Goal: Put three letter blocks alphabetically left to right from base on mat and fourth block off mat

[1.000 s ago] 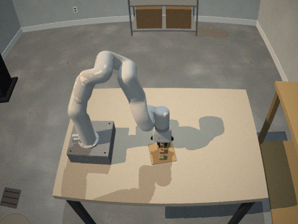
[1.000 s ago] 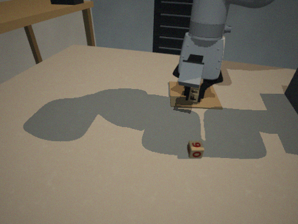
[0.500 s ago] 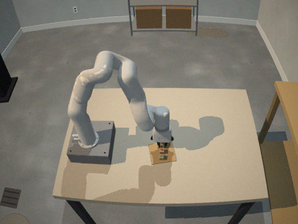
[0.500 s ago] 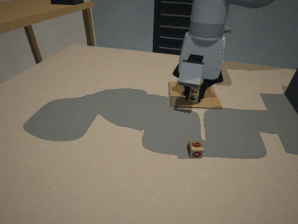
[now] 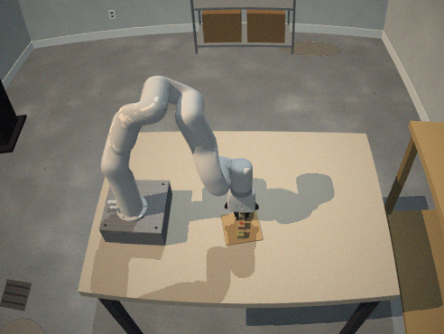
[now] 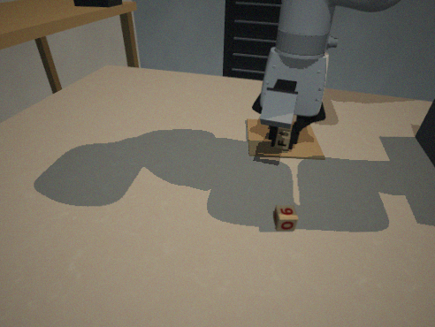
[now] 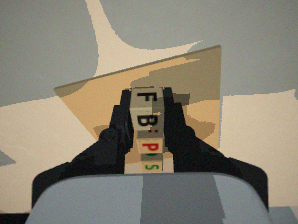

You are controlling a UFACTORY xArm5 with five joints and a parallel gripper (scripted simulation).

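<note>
Right now my hand is 40 mm to the left of the tan mat and 30 mm above it. From my hand the other things lie so: green-marked block: 10 mm behind, 80 mm to the right, 10 mm below; then red-marked block: 190 mm to the left, 20 mm below.
</note>
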